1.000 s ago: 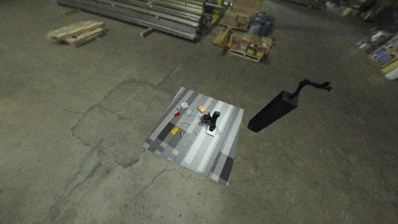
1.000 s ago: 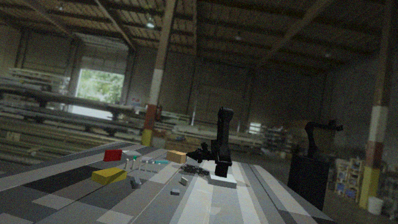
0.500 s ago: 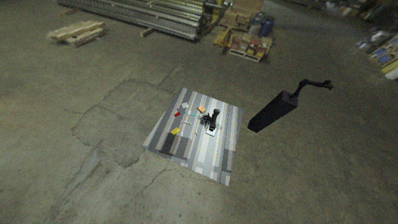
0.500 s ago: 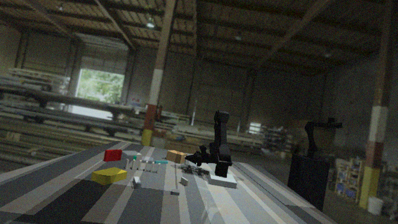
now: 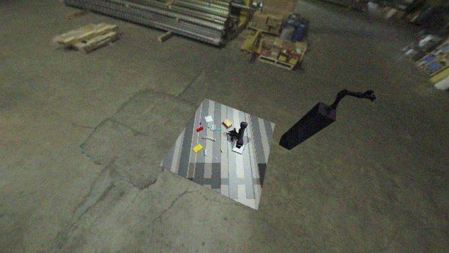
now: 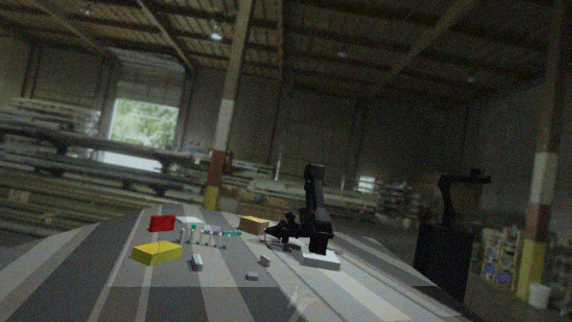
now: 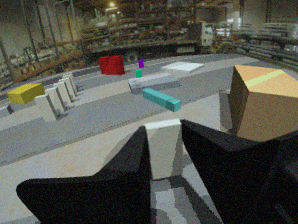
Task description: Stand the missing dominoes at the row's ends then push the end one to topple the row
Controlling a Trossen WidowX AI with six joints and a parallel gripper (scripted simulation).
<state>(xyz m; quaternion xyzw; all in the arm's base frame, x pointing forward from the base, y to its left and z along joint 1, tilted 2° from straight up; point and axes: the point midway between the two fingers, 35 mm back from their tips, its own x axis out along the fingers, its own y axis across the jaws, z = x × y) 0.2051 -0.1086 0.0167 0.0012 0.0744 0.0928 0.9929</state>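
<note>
Now: gripper tip 140 mm short of the teal bar, 40 mm above it and 10 mm to the right of it. Round my gripper tip: green piece (300 mm ahead, 60 mm to the left, 40 mm below); then tan box (140 mm to the right, 80 mm ahead, 20 mm below); then grey flat plate (230 mm ahead, 40 mm below, 20 mm to the left).
</note>
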